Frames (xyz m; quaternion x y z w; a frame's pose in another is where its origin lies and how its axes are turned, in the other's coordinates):
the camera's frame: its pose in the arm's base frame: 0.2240 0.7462 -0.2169 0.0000 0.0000 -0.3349 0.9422
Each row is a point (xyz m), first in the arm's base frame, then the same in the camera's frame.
Working: the arm's base frame: its pose in the camera's frame: 0.2972 -0.7202 0.2169 0.0000 0.0000 0.3349 0.9422

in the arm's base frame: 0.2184 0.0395 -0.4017
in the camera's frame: 0.4417 -0.5517 -0.1848
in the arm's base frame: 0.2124 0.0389 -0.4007
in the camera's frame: 0.4374 -0.5559 -0.1838
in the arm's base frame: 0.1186 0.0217 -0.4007
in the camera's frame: 0.3755 -0.6285 -0.1838
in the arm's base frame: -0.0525 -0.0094 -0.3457
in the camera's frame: 0.2624 -0.7606 -0.1288
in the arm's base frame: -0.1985 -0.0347 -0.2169
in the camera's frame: 0.1651 -0.8724 0.0000
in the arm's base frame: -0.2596 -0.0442 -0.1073
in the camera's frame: 0.1238 -0.9183 0.1096
